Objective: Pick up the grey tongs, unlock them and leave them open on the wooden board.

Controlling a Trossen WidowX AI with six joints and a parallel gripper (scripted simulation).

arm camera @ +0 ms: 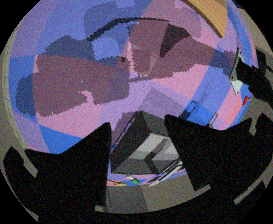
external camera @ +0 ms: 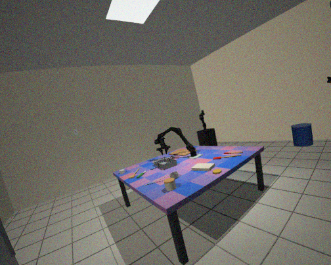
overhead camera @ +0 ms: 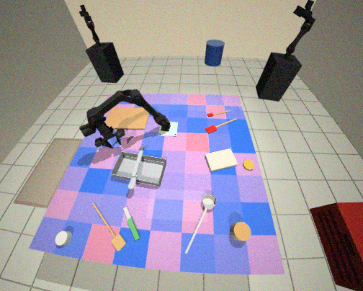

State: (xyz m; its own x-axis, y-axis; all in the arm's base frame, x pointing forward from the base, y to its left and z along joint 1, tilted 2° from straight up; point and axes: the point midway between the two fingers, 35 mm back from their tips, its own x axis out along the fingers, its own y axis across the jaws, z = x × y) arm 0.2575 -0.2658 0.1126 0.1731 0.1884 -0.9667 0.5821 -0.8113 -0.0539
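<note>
Right now the roasting tin is 190 mm to the left of my gripper tip, 100 mm ahead of it and 50 mm below it. Round my gripper tip: white cylinder 560 mm ahead, 90 mm to the right, 60 mm below; then green-and-white tool 400 mm ahead, 230 mm to the left, 70 mm below; then wooden board 320 mm behind, 90 mm to the right, 70 mm below.
</note>
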